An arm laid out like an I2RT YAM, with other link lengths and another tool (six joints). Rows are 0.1 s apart.
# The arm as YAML. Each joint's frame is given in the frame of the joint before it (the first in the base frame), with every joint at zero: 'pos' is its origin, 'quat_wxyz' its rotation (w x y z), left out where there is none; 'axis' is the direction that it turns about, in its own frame. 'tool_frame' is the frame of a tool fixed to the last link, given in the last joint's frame.
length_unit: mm
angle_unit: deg
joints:
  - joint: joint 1
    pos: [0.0, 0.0, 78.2]
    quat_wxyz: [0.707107, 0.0, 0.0, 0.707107]
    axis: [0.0, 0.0, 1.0]
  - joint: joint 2
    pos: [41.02, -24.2, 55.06]
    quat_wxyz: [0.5, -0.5, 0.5, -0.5]
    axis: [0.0, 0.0, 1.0]
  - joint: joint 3
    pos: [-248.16, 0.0, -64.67]
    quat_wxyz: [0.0, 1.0, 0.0, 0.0]
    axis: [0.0, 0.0, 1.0]
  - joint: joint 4
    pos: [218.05, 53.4, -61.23]
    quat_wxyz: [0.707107, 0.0, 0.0, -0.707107]
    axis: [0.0, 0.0, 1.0]
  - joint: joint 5
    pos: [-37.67, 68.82, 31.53]
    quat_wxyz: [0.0, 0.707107, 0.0, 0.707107]
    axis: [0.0, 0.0, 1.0]
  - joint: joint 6
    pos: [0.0, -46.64, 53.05]
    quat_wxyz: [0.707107, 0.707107, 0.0, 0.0]
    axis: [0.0, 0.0, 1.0]
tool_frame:
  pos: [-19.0, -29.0, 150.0]
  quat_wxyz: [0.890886, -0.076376, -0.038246, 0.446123]
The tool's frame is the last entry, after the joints.
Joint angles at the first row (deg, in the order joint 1, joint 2, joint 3, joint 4, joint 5, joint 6):
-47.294, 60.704, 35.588, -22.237, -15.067, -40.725
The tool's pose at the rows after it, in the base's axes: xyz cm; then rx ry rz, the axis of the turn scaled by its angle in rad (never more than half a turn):
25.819 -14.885 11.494 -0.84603 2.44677 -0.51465
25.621 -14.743 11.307 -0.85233 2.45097 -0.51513
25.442 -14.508 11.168 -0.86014 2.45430 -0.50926
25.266 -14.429 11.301 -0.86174 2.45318 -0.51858
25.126 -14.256 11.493 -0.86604 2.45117 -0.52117
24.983 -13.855 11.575 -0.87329 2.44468 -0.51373
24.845 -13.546 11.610 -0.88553 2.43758 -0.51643
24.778 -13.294 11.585 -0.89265 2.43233 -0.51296
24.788 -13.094 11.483 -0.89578 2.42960 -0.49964
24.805 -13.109 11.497 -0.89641 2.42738 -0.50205
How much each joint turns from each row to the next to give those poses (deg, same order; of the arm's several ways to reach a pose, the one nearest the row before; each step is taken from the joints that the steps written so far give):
-0.044, -1.006, -1.161, 0.253, 0.123, -0.253
0.003, -0.454, -0.435, -0.238, 0.178, -0.337
0.047, -0.420, -0.209, -0.613, -0.001, -0.312
-0.074, -0.932, -0.196, -0.447, 0.135, -0.186
-0.006, -0.823, 0.118, -0.862, -0.044, -0.193
0.006, -0.933, -0.171, -0.892, -0.508, -0.187
0.032, -0.960, -0.393, -0.437, -0.273, -0.463
0.033, -0.508, -0.286, -0.268, -0.328, -0.209
-0.025, 0.132, -0.071, -0.185, -0.491, -0.036
-0.045, -0.041, -0.088, 0.174, -0.073, -0.054

